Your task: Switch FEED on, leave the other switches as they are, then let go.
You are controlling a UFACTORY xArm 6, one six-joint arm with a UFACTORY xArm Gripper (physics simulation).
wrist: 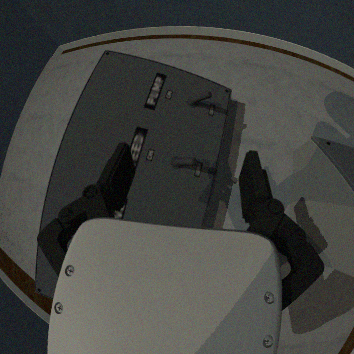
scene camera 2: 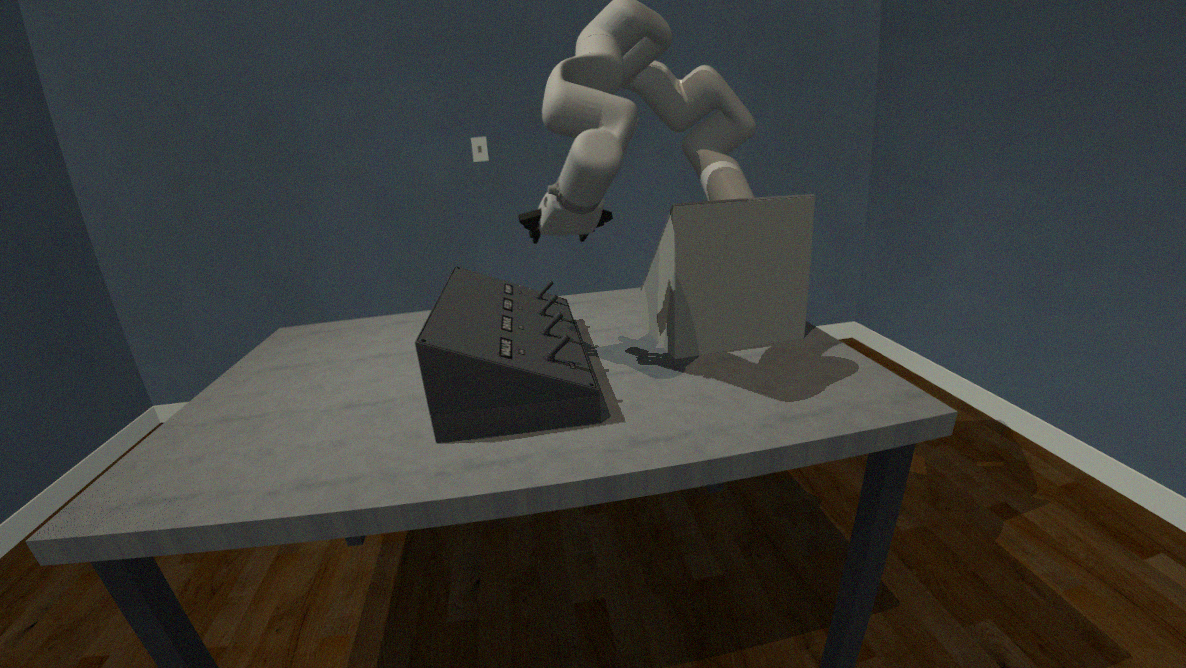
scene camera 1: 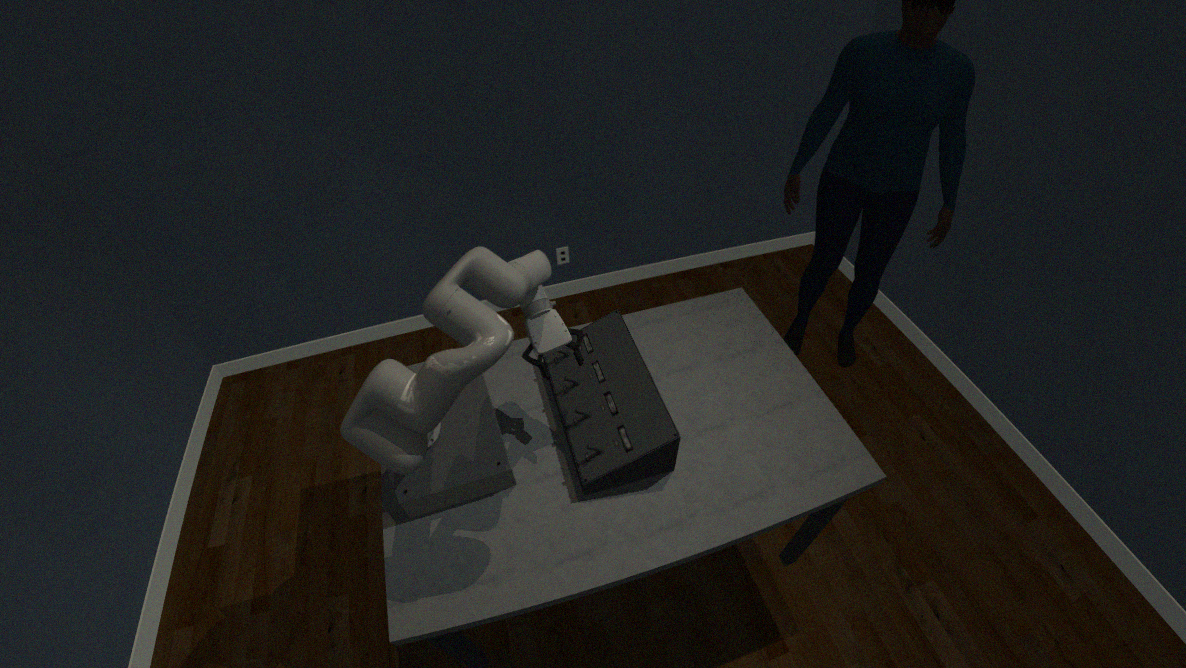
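Where they show: gripper, fingertip midpoint: (wrist: 186,159) (scene camera 2: 557,235) (scene camera 1: 565,371); arm's base at its link origin: (scene camera 2: 745,234).
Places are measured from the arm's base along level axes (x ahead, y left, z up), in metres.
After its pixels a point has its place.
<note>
The dark sloped switch panel (scene camera 1: 639,390) {x 0.585, y -0.069, z -0.068 m} (scene camera 2: 464,311) {x 0.591, y 0.057, z -0.071 m} (wrist: 90,145) {x 0.576, y -0.049, z -0.073 m} stands on the table with four levers and label plates. The labels are blurred; the far one in the wrist view resembles PUMP. The FEED lever (scene camera 1: 580,417) {x 0.420, y -0.040, z -0.139 m} (scene camera 2: 554,324) {x 0.435, y 0.079, z -0.112 m} (wrist: 181,162) {x 0.428, y -0.043, z -0.107 m} appears second from that end and leans toward the panel's low edge, as the other levers do, beside the FEED label (scene camera 1: 610,403) {x 0.505, y -0.054, z -0.103 m} (scene camera 2: 506,323) {x 0.520, y 0.067, z -0.101 m} (wrist: 138,142) {x 0.503, y -0.068, z -0.103 m}. My gripper (scene camera 1: 561,367) {x 0.399, y -0.010, z 0.034 m} (scene camera 2: 559,240) {x 0.399, y -0.010, z 0.034 m} (wrist: 186,159) {x 0.399, y -0.010, z 0.034 m} is open and empty, above the panel's other end, apart from the levers. One finger hides part of the labels in the wrist view.
The arm's grey pedestal (scene camera 1: 464,464) {x 0.085, y -0.094, z -0.094 m} (scene camera 2: 742,273) {x 0.058, y 0.087, z -0.059 m} stands beside the panel's low edge. The table (scene camera 1: 730,464) {x 0.761, y -0.306, z -0.220 m} (scene camera 2: 273,448) {x 0.930, y 0.173, z -0.220 m} carries both. A person (scene camera 1: 892,124) stands beyond the table's far right corner. A wall lies behind the table.
</note>
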